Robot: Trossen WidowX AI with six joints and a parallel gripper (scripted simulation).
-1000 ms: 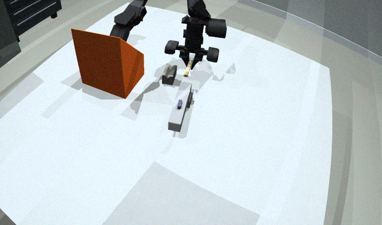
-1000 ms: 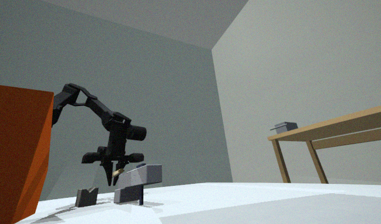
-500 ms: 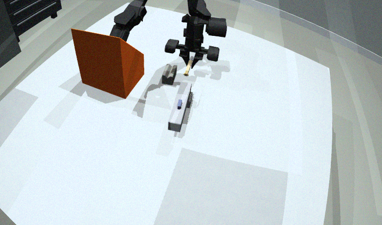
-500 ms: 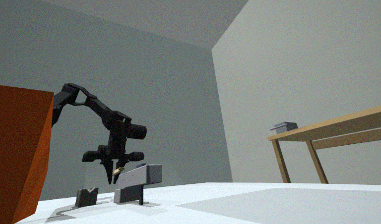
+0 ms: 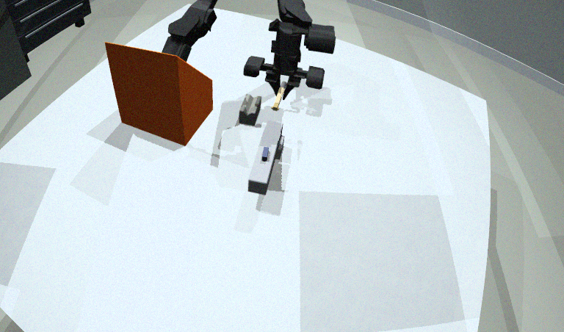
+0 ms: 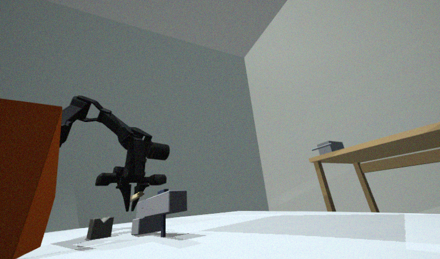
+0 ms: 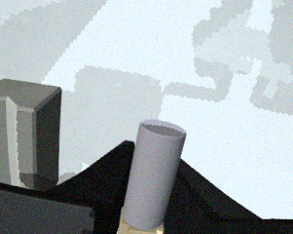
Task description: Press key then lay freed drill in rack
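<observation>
Now: the drill 10 mm ahead of my gripper tip, 40 mm to the right of it and 40 mm above it. The rest, counted from my gripper tip: blue key (80 mm ahead, 210 mm to the right); then rack (60 mm behind, 50 mm to the right, 30 mm below); then housing (70 mm ahead, 180 mm to the right).
</observation>
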